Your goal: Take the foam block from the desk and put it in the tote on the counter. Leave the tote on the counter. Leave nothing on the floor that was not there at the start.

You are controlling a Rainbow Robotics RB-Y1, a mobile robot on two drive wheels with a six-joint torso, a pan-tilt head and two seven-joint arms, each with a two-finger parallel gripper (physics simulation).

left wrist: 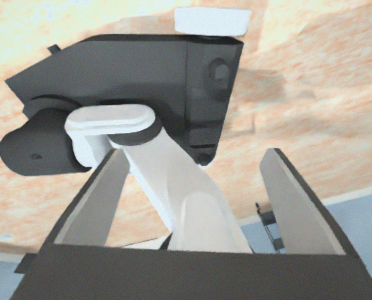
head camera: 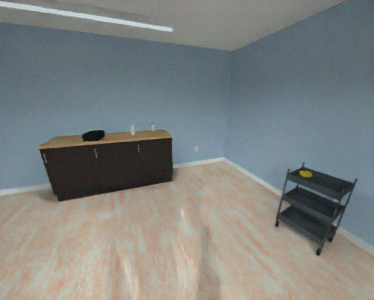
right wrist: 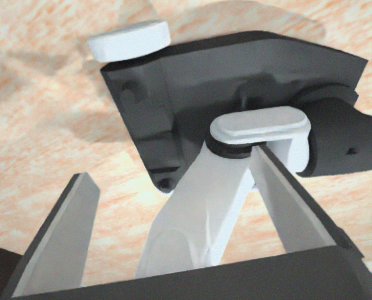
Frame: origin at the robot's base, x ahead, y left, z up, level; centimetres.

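Seen in the pictures: left gripper, fingertip midpoint: [left wrist: 192, 156]; right gripper, fingertip midpoint: [right wrist: 172, 169].
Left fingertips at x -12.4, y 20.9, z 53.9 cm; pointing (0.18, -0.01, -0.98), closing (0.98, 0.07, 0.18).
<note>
A point is followed by its place in that frame.
A black tote [head camera: 93, 135] @(x 207.4, y 118.8, z 99.4 cm) sits on the wooden top of the dark counter [head camera: 112, 167] @(x 211.1, y 101.6, z 46.9 cm) at the left of the head view, across the room. The desk and the foam block on it do not show in the views. My left gripper [left wrist: 192, 156] @(x -12.4, y 20.9, z 53.9 cm) is open, its fingers wide apart with no object between them; my own arm and base show behind them. My right gripper [right wrist: 172, 169] @(x -13.8, y -23.9, z 53.7 cm) is open in the same way, also over my own arm and base. Both grippers are far from the counter.
Two small white items [head camera: 132, 130] @(x 248.0, y 74.8, z 98.1 cm) [head camera: 153, 127] @(x 277.0, y 43.3, z 97.9 cm) stand on the counter, right of the tote. A dark three-shelf cart [head camera: 320, 189] @(x 98.2, y -132.0, z 69.3 cm) stands by the right wall with a yellow object [head camera: 305, 174] @(x 127.3, y -142.4, z 69.3 cm) on its top shelf. The cart also shows small in the left wrist view [left wrist: 268, 217] @(x 90.8, y -135.7, z 18.9 cm).
</note>
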